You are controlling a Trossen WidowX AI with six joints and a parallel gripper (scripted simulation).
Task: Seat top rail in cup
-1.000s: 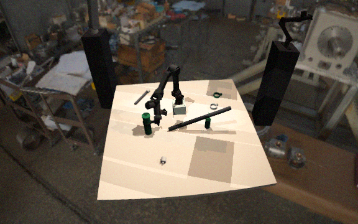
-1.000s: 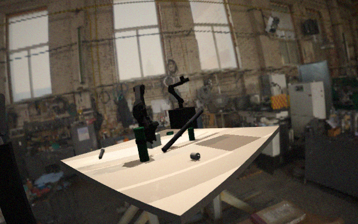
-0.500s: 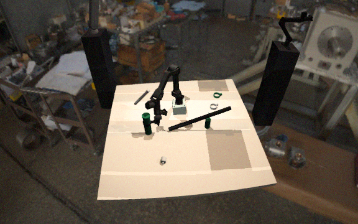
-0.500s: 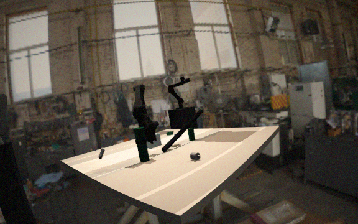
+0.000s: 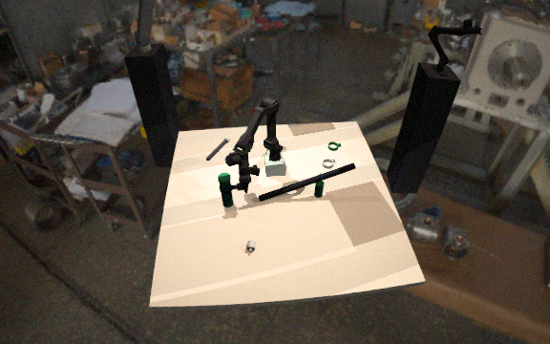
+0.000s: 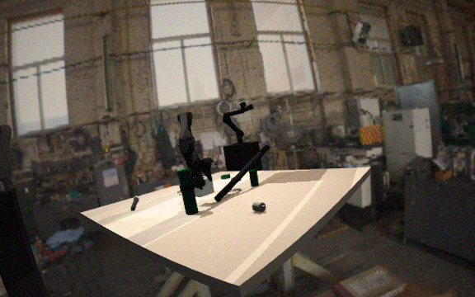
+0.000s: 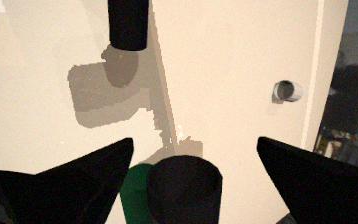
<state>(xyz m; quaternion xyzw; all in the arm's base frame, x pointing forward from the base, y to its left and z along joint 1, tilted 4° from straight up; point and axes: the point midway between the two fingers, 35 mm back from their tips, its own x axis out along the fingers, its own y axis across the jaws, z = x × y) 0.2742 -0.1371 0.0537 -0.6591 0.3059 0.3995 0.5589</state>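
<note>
The dark rail-end cup lies 40 mm to the right of my gripper tip, 20 mm above it and 10 mm behind it. Round my gripper tip: small grey cylinder: 290 mm ahead, 90 mm below, 50 mm to the left; small green post: 390 mm to the left, 90 mm behind.
</note>
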